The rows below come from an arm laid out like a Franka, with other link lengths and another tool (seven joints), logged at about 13 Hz.
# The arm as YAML. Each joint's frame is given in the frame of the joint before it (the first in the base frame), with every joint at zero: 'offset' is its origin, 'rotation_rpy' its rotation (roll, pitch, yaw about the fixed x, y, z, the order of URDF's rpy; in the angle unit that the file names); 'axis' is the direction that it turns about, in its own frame. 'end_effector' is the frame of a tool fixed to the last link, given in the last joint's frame.
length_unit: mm
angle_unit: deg
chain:
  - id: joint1
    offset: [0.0, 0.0, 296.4]
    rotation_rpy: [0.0, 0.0, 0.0]
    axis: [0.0, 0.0, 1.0]
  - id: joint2
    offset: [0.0, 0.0, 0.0]
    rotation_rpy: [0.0, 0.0, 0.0]
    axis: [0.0, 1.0, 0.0]
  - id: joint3
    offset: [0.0, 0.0, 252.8]
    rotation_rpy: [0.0, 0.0, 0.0]
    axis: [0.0, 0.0, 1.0]
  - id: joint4
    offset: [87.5, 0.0, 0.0]
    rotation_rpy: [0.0, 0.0, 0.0]
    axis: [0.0, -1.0, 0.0]
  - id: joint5
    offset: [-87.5, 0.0, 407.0]
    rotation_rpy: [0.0, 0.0, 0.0]
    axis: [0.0, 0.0, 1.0]
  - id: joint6
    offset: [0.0, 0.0, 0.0]
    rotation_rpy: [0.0, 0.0, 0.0]
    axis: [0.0, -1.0, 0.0]
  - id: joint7
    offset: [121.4, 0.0, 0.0]
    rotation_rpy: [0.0, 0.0, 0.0]
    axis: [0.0, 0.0, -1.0]
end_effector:
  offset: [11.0, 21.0, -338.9]
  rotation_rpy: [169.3, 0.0, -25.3]
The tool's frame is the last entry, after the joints.
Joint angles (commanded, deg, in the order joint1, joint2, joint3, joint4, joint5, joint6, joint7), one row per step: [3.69 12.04 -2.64 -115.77 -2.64 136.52 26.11]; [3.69 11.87 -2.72 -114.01 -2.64 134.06 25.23]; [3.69 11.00 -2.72 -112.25 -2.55 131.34 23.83]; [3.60 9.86 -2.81 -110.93 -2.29 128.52 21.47]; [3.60 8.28 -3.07 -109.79 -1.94 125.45 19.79]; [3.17 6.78 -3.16 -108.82 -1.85 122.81 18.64]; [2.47 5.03 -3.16 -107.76 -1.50 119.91 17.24]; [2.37 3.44 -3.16 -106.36 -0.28 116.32 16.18]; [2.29 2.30 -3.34 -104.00 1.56 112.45 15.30]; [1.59 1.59 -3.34 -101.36 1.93 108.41 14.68]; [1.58 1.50 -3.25 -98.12 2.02 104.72 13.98]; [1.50 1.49 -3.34 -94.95 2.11 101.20 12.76]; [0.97 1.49 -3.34 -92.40 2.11 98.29 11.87]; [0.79 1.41 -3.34 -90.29 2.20 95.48 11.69]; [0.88 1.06 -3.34 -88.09 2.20 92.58 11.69]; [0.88 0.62 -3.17 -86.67 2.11 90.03 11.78]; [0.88 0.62 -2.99 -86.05 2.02 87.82 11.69]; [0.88 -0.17 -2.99 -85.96 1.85 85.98 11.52]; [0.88 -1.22 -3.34 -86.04 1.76 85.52 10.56]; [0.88 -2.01 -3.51 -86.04 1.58 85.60 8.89]
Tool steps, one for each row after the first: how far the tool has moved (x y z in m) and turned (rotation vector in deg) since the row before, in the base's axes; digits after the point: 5 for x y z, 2 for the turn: [0.00210 -0.00126 0.01137 -0.22 0.56 0.69]; [0.00296 0.00028 0.01937 -0.16 0.14 1.22]; [-0.00110 -0.00121 0.01818 -0.14 0.45 1.91]; [-0.00293 -0.00201 0.02120 0.06 0.41 1.12]; [-0.00286 -0.00596 0.01991 -0.04 0.21 0.49]; [-0.00394 -0.00694 0.02310 0.21 0.13 0.46]; [-0.00684 0.00412 0.02272 1.09 0.60 0.45]; [-0.00429 0.00562 0.02673 1.73 0.34 0.08]; [-0.00594 -0.00566 0.02361 0.38 0.66 -0.06]; [-0.00301 0.00223 0.02333 0.07 0.33 0.88]; [-0.00398 -0.00058 0.02211 0.01 0.30 1.16]; [-0.00455 -0.00542 0.01736 -0.05 0.33 0.46]; [-0.00652 -0.00092 0.01415 0.11 0.61 0.10]; [-0.00733 0.00168 0.01776 0.04 0.35 0.20]; [-0.00918 0.00200 0.01192 -0.03 0.69 0.17]; [-0.01051 0.00208 0.00020 -0.03 1.59 0.34]; [-0.01097 -0.00047 0.00494 -0.10 0.96 0.22]; [-0.00398 -0.00395 0.00950 -0.06 -0.54 0.62]; [-0.00074 -0.00253 0.00866 -0.20 -0.91 1.48]
